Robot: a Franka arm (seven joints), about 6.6 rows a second.
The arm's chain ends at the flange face. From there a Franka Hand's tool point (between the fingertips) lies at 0.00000 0.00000 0.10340 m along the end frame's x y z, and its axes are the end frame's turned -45 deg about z.
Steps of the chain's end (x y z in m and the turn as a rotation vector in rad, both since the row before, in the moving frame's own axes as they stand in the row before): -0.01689 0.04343 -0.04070 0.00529 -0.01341 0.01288; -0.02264 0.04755 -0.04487 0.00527 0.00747 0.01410; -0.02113 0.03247 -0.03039 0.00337 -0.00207 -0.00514; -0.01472 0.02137 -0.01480 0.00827 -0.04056 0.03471; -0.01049 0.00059 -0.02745 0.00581 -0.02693 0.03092; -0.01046 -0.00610 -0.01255 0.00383 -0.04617 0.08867; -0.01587 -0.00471 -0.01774 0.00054 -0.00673 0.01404; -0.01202 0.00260 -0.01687 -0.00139 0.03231 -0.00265
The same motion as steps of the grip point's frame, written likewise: -0.04324 0.01740 -0.04071 0.01322 -0.00574 0.01288; -0.04870 0.01778 -0.04487 -0.00156 0.00901 0.01410; -0.03781 0.00762 -0.03039 0.00385 0.00092 -0.00514; -0.02782 0.00109 -0.01489 0.03453 -0.02283 0.03471; -0.00934 -0.00942 -0.02749 0.02315 -0.01493 0.03092; -0.00601 -0.01550 -0.01266 0.03536 -0.02994 0.08867; -0.00834 -0.01509 -0.01774 0.00514 -0.00438 0.01404; -0.00807 -0.00420 -0.01692 -0.02383 0.02186 -0.00265
